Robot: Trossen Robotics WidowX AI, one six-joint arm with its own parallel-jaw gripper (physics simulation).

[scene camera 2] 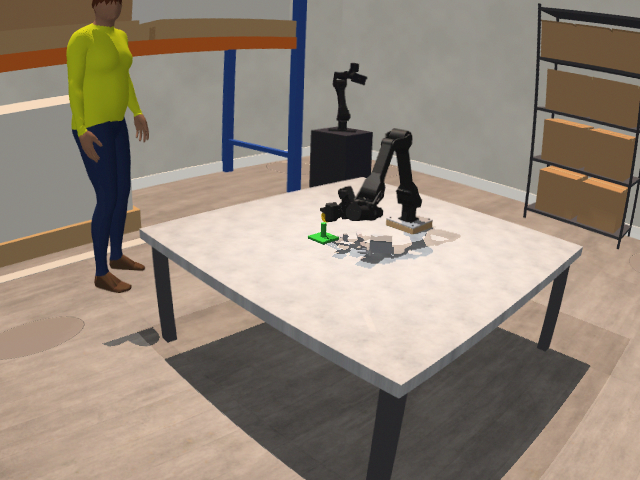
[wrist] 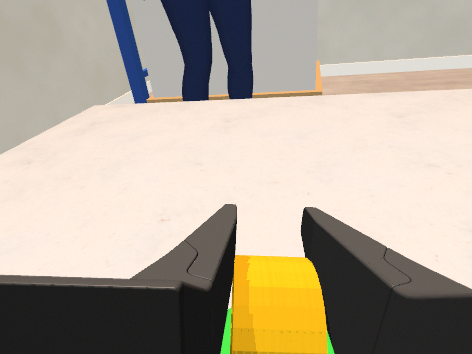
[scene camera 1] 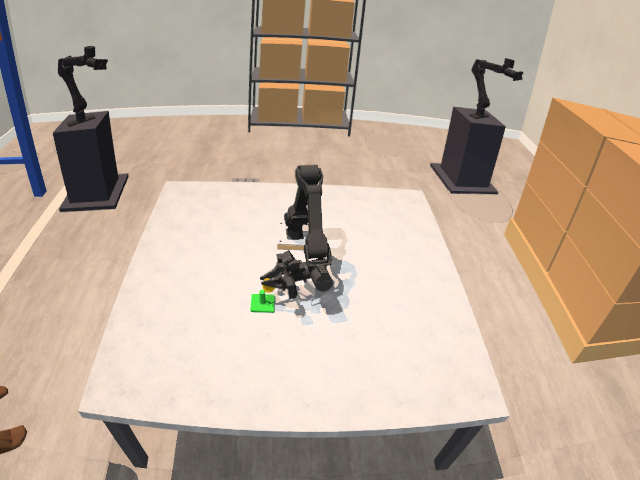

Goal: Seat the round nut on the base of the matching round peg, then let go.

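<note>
The yellow round nut (scene camera 1: 268,285) (scene camera 2: 324,217) (wrist: 280,305) is between the fingers of my gripper (scene camera 1: 262,281) (scene camera 2: 322,210) (wrist: 268,217), which is shut on it. In the wrist view its curved rim faces the camera, so it looks held on edge. The green round peg (scene camera 1: 262,297) (scene camera 2: 323,229) stands upright on its square green base (scene camera 1: 255,307) (scene camera 2: 314,237). The nut is above the peg top, a little right of it in scene camera 1; whether they touch is unclear. Green of the base shows at both sides of the nut in the wrist view.
The arm's mount (scene camera 2: 402,224) is on the pale table (scene camera 1: 310,382) (scene camera 2: 361,320) (wrist: 150,175). A person (scene camera 2: 103,77) stands on the floor beyond the table. A shelf rack (scene camera 1: 305,80) with boxes, two pedestals (scene camera 1: 85,162) (scene camera 1: 473,149) with arms, and stacked boxes (scene camera 1: 568,217) stand around it.
</note>
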